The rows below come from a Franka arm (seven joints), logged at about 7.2 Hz.
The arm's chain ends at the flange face. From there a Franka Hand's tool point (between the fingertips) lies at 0.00 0.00 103.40 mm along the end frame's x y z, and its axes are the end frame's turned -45 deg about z.
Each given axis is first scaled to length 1.
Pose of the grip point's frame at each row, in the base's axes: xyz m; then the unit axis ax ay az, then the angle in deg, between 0 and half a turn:
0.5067 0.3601 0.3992 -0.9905 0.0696 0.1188 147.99
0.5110 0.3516 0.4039 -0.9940 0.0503 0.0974 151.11
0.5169 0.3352 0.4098 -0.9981 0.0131 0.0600 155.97
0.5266 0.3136 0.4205 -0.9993 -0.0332 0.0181 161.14
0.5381 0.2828 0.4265 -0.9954 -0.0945 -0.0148 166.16
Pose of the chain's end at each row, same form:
0.5254 0.3042 0.4842 -0.8737 0.4360 0.2159 155.63
0.5273 0.3010 0.4926 -0.8876 0.4214 0.1861 157.58
0.5282 0.2930 0.5035 -0.9103 0.3911 0.1359 160.44
0.5313 0.2803 0.5183 -0.9331 0.3507 0.0800 163.38
0.5374 0.2579 0.5269 -0.9554 0.2935 0.0328 166.57

